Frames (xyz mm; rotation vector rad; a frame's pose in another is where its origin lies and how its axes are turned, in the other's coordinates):
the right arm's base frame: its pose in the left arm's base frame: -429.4 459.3 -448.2 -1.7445 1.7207 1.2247
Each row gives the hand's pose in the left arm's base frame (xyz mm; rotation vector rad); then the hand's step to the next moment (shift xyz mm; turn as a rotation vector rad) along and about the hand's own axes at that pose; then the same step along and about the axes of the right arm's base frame.
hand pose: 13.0 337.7 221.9 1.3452 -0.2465 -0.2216
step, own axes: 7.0 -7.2 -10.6 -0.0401 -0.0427 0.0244
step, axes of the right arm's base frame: 1.9 -12.8 6.8 0.0489 0.0356 0.0191
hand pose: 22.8 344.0 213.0 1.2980 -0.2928 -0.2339
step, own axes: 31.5 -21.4 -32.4 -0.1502 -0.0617 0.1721
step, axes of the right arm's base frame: 6.8 -48.0 12.4 0.1249 0.2000 -0.0198
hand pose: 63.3 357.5 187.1 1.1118 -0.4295 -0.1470
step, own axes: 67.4 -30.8 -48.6 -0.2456 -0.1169 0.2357
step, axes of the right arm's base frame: 7.3 -88.1 -6.4 0.2076 0.2940 0.0028
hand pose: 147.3 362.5 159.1 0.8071 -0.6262 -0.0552
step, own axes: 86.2 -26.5 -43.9 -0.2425 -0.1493 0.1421
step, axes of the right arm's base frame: -7.6 -90.9 -41.7 0.2319 0.2116 0.0523
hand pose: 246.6 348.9 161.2 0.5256 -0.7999 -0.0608
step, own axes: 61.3 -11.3 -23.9 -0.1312 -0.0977 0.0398
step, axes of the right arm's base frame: -17.2 -49.1 -41.8 0.1441 0.0791 0.0363
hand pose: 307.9 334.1 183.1 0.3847 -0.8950 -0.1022
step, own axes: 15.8 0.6 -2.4 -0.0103 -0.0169 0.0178
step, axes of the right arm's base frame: -8.5 -7.5 -11.3 0.0165 0.0198 -0.0066
